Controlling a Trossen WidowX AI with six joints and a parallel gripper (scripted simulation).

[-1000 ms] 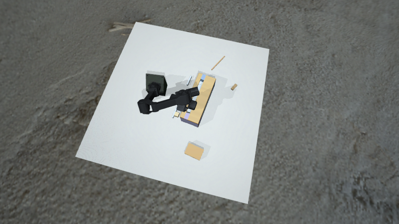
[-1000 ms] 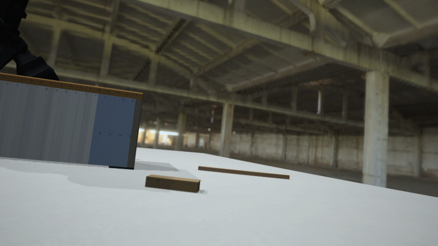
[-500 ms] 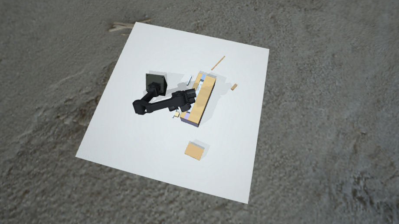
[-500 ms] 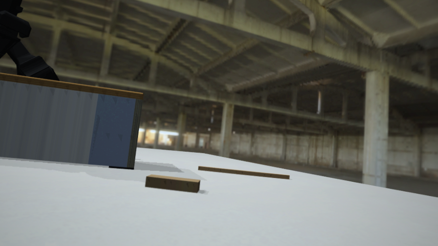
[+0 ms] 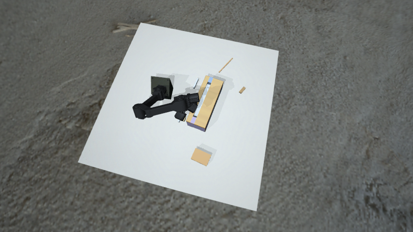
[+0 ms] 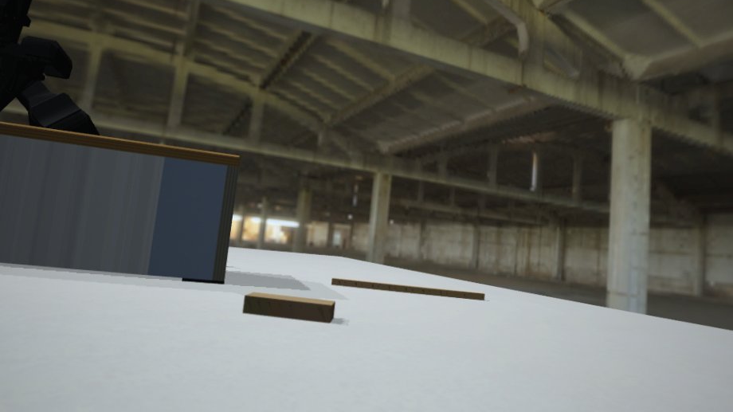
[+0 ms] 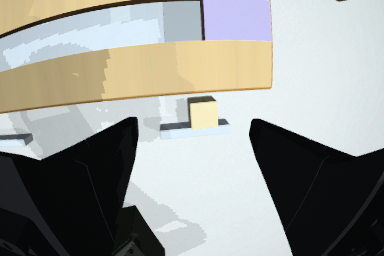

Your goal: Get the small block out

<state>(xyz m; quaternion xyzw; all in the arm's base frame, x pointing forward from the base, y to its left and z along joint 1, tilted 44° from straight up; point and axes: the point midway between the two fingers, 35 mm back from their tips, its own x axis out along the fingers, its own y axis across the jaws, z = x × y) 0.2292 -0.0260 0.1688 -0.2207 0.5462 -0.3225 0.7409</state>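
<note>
The pale yellow block is 4 cm behind my gripper tip, 2 cm to the right of it and 14 cm below it. Also, from my gripper tip: flat tan plate: 16 cm ahead, 27 cm to the right, 13 cm below; small brown piece: 36 cm ahead, 32 cm to the left, 15 cm below; long box: 6 cm ahead, 13 cm to the left, 10 cm below.
</note>
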